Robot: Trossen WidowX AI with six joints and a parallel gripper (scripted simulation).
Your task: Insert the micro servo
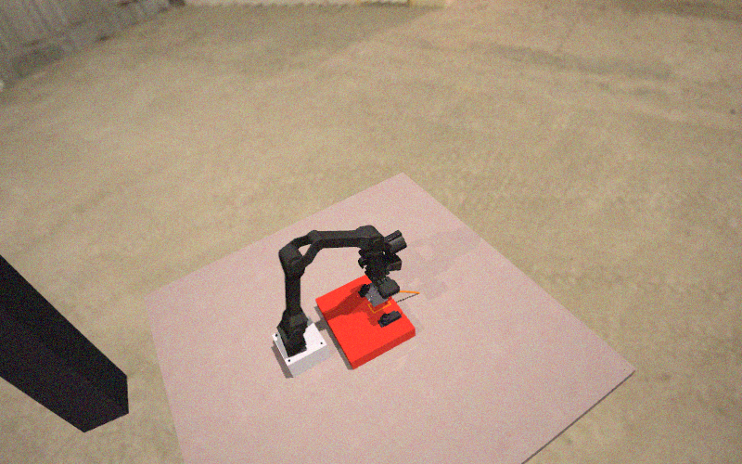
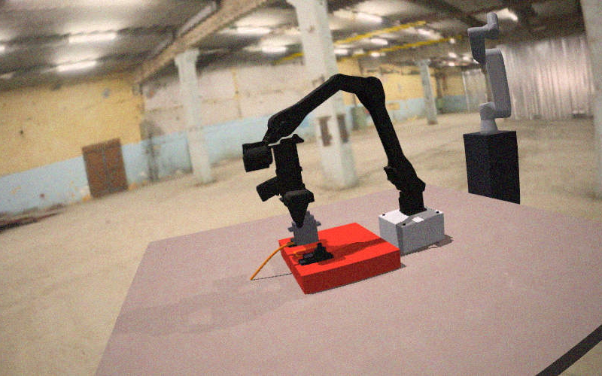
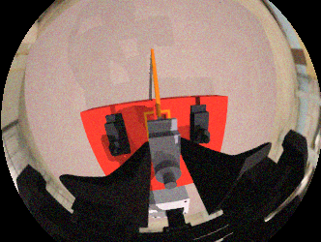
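The red deck is 12 cm behind my gripper tip, 1 cm to the right of it and 9 cm below it.
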